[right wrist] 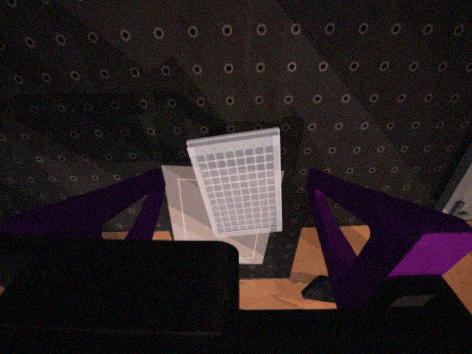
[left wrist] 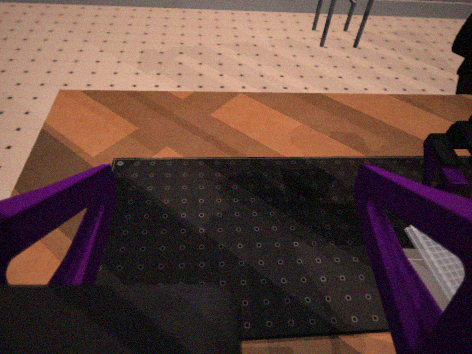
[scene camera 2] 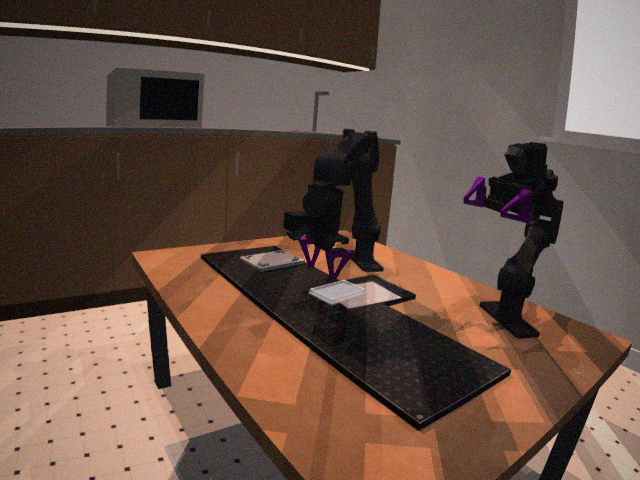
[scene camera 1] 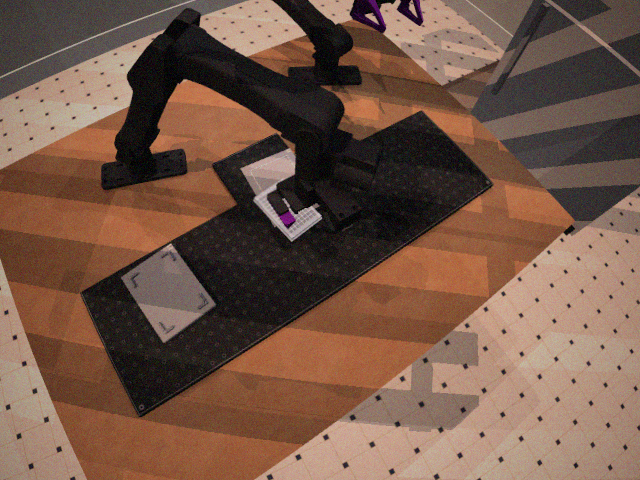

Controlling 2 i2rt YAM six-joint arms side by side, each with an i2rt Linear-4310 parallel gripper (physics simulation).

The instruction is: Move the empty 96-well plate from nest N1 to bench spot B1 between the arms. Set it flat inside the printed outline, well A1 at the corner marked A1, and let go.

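Where they show: left gripper, fingertip midpoint: (left wrist: 235, 177) (scene camera 2: 481, 206) (scene camera 1: 403, 27); right gripper, fingertip midpoint: (right wrist: 235, 176) (scene camera 2: 321, 273) (scene camera 1: 307, 214); left arm's base, origin of the base link: (scene camera 2: 507, 320) (scene camera 1: 324, 77); right arm's base, origin of the base link: (scene camera 2: 363, 261) (scene camera 1: 144, 170).
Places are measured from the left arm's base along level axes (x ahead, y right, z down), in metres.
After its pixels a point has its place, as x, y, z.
The white 96-well plate (scene camera 1: 306, 219) @[0.454, 0.111, -0.023] (scene camera 2: 337, 291) @[0.429, 0.132, -0.029] (left wrist: 436, 256) @[0.419, 0.116, -0.025] (right wrist: 240, 192) @[0.426, 0.145, -0.029] lies wells up, partly over the pale B1 card (scene camera 1: 261, 173) @[0.323, 0.196, -0.015] (scene camera 2: 381, 293) @[0.304, 0.154, -0.015] (right wrist: 173, 200) @[0.373, 0.085, -0.015] and partly past its edge over the dark mat. It is turned relative to the printed outline and crosses its line. Its A1 corner cannot be read. My right gripper (scene camera 2: 323, 272) @[0.476, 0.115, -0.083] (right wrist: 235, 176) @[0.476, 0.115, -0.083] is open above the plate and touches nothing that I can see; the arm hides part of the plate in scene camera 1. My left gripper (scene camera 1: 401, 25) @[0.198, -0.095, -0.304] (scene camera 2: 484, 206) @[0.198, -0.095, -0.304] (left wrist: 235, 177) @[0.198, -0.095, -0.304] is open and empty, raised high at the right of scene camera 2.
The grey nest N1 (scene camera 1: 168, 294) @[0.590, 0.397, -0.025] (scene camera 2: 271, 260) @[0.585, 0.380, -0.025] with dark corner brackets holds no plate. It sits near one end of the dark perforated mat (scene camera 1: 248, 273) @[0.558, 0.240, -0.013] (scene camera 2: 413, 361) @[0.337, -0.184, -0.013]. The wooden table (scene camera 1: 330, 335) @[0.697, 0.095, 0.000] (scene camera 2: 279, 361) @[0.590, -0.150, 0.000] carries both arm bases behind the mat.
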